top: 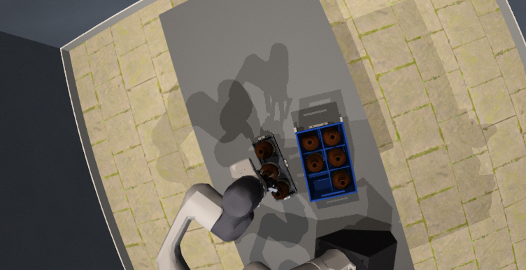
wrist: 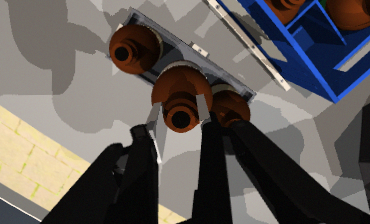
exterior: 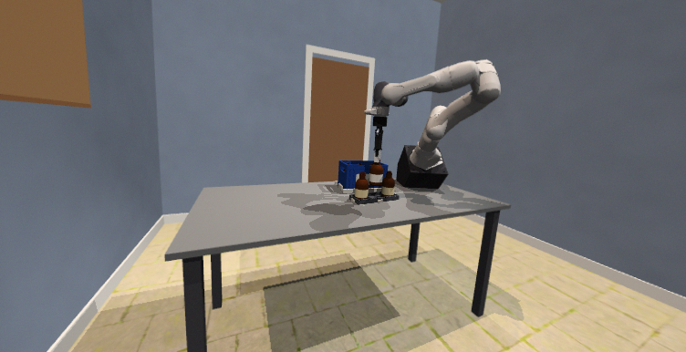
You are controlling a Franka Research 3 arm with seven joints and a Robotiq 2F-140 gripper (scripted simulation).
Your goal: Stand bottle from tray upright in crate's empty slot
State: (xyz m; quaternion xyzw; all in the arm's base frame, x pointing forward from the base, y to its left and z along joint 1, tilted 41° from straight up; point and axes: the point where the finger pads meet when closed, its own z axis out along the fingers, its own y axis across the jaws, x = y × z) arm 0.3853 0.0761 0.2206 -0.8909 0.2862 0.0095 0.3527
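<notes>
The brown bottle is 9 cm below my hand. From my hand the other things lie so: dark tray: 24 cm below; then blue crate: 22 cm to the right, 17 cm below.
</notes>
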